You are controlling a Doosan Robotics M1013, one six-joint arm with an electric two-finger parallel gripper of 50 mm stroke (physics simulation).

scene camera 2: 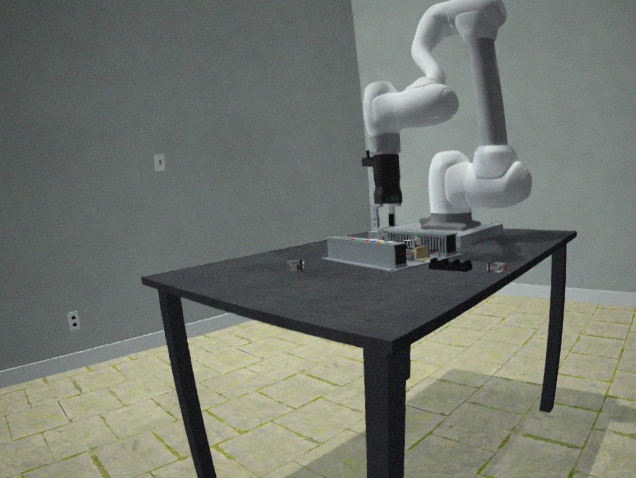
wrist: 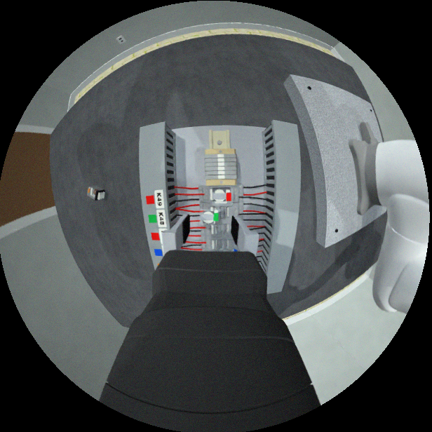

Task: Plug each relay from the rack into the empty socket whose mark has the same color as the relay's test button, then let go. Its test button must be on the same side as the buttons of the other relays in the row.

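Frame: origin at the arm's base, x left, y back, z up, level; centimetres.
Seen in the pictures: gripper, fingertip midpoint: (scene camera 2: 384,226); arm's base, link origin: (scene camera 2: 451,227).
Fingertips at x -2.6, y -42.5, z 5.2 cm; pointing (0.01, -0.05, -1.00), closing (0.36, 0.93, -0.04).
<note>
Pixels of each thing's top centre, then the offset from my fingertips to it.
- black rack, top centre: (scene camera 2: 450,259) dz -6.6, dx +24.7, dy -9.2 cm
- loose relay, top centre: (scene camera 2: 295,260) dz -6.2, dx -12.8, dy -23.6 cm
My gripper (scene camera 2: 383,225) (wrist: 210,223) is open and empty above the socket row. In the wrist view a relay with a green test button (wrist: 216,216) is in the row beside the green mark (wrist: 152,219), just beyond the fingertips. It looks slightly left of the neighbouring relay; full seating cannot be judged. That neighbour has a red test button (wrist: 229,197), level with the red mark (wrist: 150,200). Both buttons are on the right of their relays. A blue piece (wrist: 235,250) shows partly behind the gripper. The black rack (scene camera 2: 449,265) stands beside the panel; no relay shows standing in it.
Slotted ducts (wrist: 153,165) (wrist: 286,165) flank the row. Terminal blocks (wrist: 220,166) stand at its far end. One loose relay (scene camera 2: 296,265) (wrist: 96,193) lies outside the marked duct, another (scene camera 2: 496,267) beyond the rack. The robot's base plate (wrist: 312,125) is right of the panel.
</note>
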